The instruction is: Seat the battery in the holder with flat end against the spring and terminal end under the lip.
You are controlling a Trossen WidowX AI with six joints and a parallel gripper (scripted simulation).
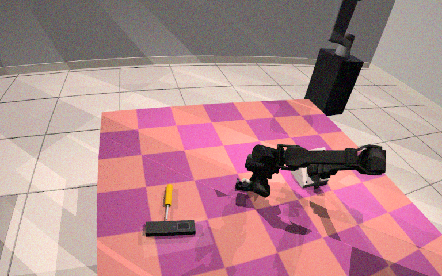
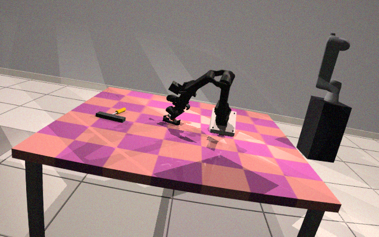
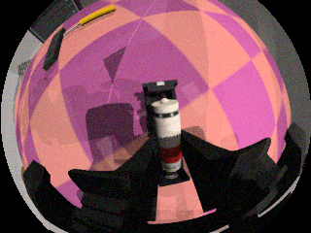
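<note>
Now: the battery 1 cm above my gripper tip. The rest, counted from my gripper tip: yellow-handled screwdriver 32 cm ahead, 1 cm below.
</note>
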